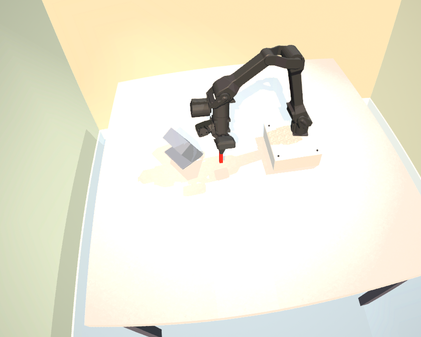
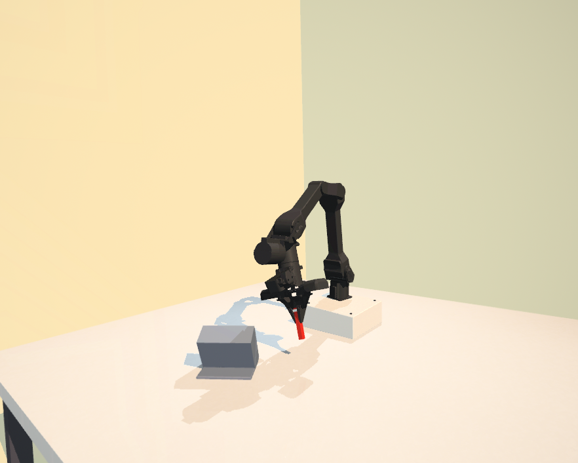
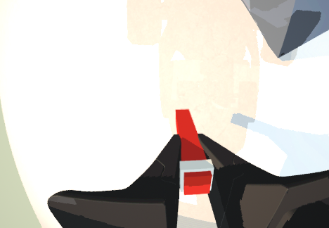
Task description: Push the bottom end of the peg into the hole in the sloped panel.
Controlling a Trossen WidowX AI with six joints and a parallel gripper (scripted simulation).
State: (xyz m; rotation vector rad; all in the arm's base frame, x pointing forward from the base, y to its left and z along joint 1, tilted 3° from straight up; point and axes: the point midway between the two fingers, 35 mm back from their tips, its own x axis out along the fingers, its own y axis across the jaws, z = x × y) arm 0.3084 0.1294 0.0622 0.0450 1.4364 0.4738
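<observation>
Now: gripper tip 16 cm short of the grey sloped panel, 8 cm to the left of it and 5 cm above it. The rest, counted from my gripper tip: red square peg 2 cm above.
</observation>
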